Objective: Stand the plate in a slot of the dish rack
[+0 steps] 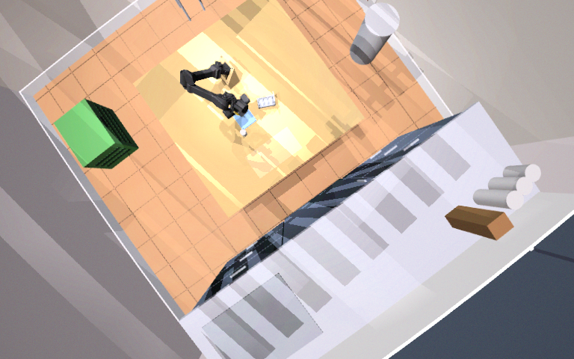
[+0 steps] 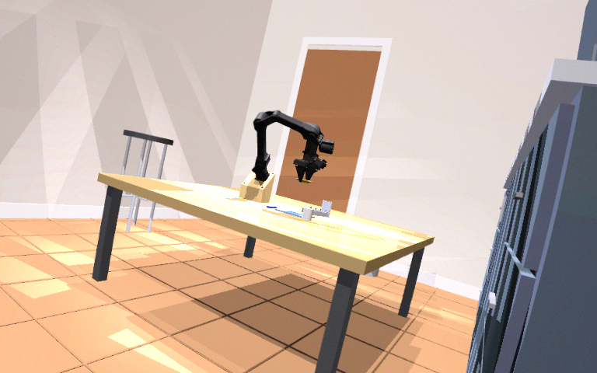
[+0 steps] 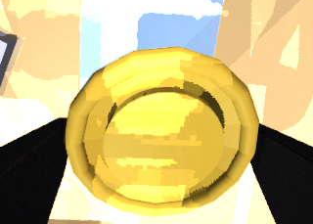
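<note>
My gripper tip is now 2 cm short of the dish rack, 21 cm to the right of it and 13 cm above it. Round my gripper tip: blue mat (1 cm behind, 15 cm below); white mug (9 cm ahead, 8 cm to the right, 13 cm below); yellow plate (1 cm above).
</note>
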